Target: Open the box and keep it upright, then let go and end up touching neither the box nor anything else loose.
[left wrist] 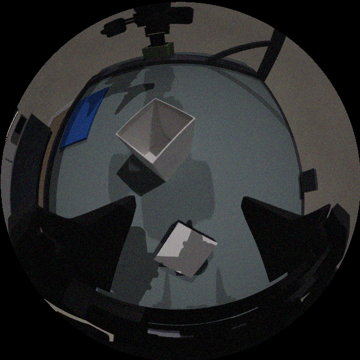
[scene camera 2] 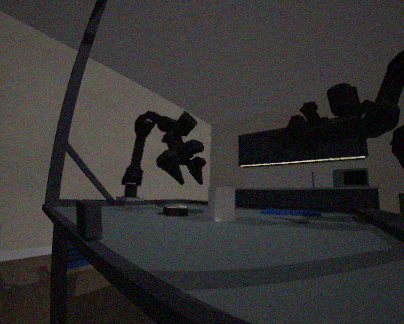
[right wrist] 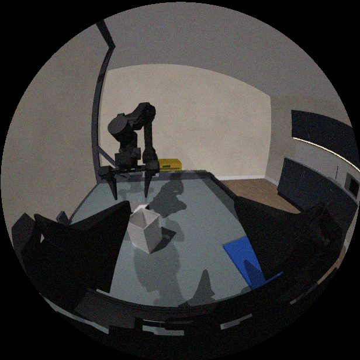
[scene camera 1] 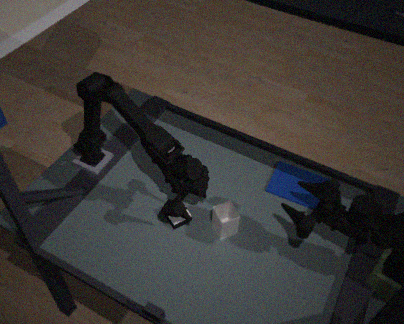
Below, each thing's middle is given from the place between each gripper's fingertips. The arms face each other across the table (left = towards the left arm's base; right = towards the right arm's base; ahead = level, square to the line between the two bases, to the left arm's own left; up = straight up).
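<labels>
Flat blue panel [scene camera 1: 284, 183]: from my right hand, 230 mm ahead, 20 mm to the right, 220 mm below.
The panel, from my left hand: 310 mm ahead, 100 mm below, 260 mm to the right.
</labels>
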